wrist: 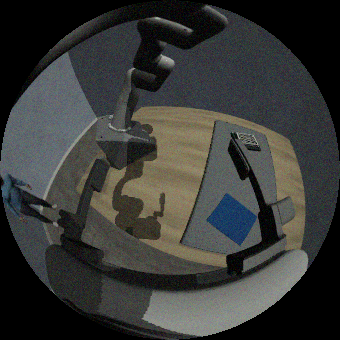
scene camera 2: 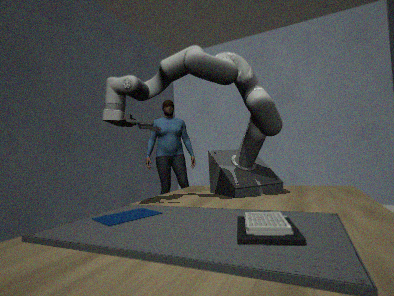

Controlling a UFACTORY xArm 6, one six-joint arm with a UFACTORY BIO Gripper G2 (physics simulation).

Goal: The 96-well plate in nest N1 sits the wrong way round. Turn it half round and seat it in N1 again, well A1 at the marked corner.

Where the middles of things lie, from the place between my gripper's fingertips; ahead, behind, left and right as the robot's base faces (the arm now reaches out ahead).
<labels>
Now: hand 19 cm short of the white 96-well plate (scene camera 2: 258, 223), 45 cm to the right of it and 28 cm above it. The rest, counted from my hand: dark nest (scene camera 2: 256, 239): 19 cm ahead, 45 cm to the left, 29 cm below; then flat blue rectangle (wrist: 233, 219): 20 cm ahead, 4 cm to the left, 30 cm below.
</labels>
